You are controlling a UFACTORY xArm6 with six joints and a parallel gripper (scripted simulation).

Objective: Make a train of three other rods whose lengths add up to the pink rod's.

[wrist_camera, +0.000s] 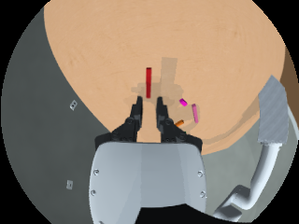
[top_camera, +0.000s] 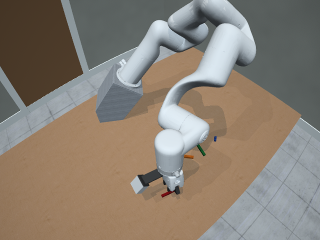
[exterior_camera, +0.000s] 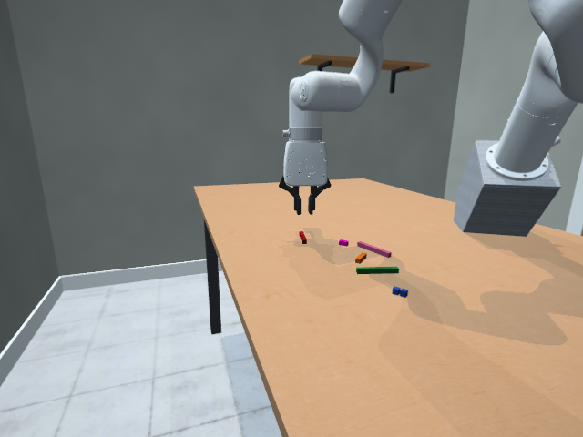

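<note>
My gripper is now 80 mm above the red rod. From my hand the other things lie so: pink rod: 120 mm behind, 120 mm to the left, 80 mm below; then orange rod: 70 mm behind, 160 mm to the left, 80 mm below; then magenta rod: 80 mm behind, 60 mm to the left, 80 mm below.
</note>
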